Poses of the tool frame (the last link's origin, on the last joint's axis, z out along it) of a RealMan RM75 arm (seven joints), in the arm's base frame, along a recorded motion.
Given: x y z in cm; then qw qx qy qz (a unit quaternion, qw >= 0).
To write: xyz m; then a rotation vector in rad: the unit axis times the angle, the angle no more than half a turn. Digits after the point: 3 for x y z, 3 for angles.
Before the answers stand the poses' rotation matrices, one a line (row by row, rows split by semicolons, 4 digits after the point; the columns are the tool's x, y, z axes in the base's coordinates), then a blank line. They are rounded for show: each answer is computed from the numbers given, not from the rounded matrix.
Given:
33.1, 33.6, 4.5, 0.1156, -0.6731, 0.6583, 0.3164
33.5, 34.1, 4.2, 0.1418, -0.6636, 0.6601, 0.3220
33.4, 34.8, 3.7, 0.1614, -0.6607, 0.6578, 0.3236
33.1, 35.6, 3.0, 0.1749, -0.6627, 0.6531, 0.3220
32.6, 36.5, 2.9, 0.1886, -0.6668, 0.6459, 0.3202
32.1, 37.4, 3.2, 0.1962, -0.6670, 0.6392, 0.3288
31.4, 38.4, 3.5, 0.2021, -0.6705, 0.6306, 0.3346
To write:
-0.0670 -0.9595 -0.2738; -0.8131 -0.1065 0.5723; -0.5782 0.2610 -0.7730
-0.0790 -0.9675 -0.2402; -0.7849 -0.0882 0.6134; -0.6146 0.2369 -0.7524
-0.0748 -0.9737 -0.2153; -0.7648 -0.0825 0.6390; -0.6399 0.2125 -0.7385
-0.0605 -0.9783 -0.1983; -0.7530 -0.0857 0.6524; -0.6552 0.1888 -0.7314
-0.0395 -0.9822 -0.1834; -0.7407 -0.0944 0.6652; -0.6707 0.1621 -0.7238
-0.0333 -0.9816 -0.1878; -0.7236 -0.1059 0.6820; -0.6894 0.1586 -0.7068
-0.0192 -0.9809 -0.1938; -0.7104 -0.1230 0.6930; -0.7036 0.1510 -0.6944

0.331, 0.336, 0.045, -1.972, 1.929, 0.927
0.335, 0.341, 0.042, -1.915, 1.905, 0.929
0.334, 0.348, 0.037, -1.886, 1.878, 0.924
0.331, 0.356, 0.030, -1.878, 1.851, 0.912
0.326, 0.365, 0.029, -1.876, 1.817, 0.901
0.321, 0.374, 0.032, -1.868, 1.790, 0.921
0.314, 0.384, 0.035, -1.872, 1.761, 0.934

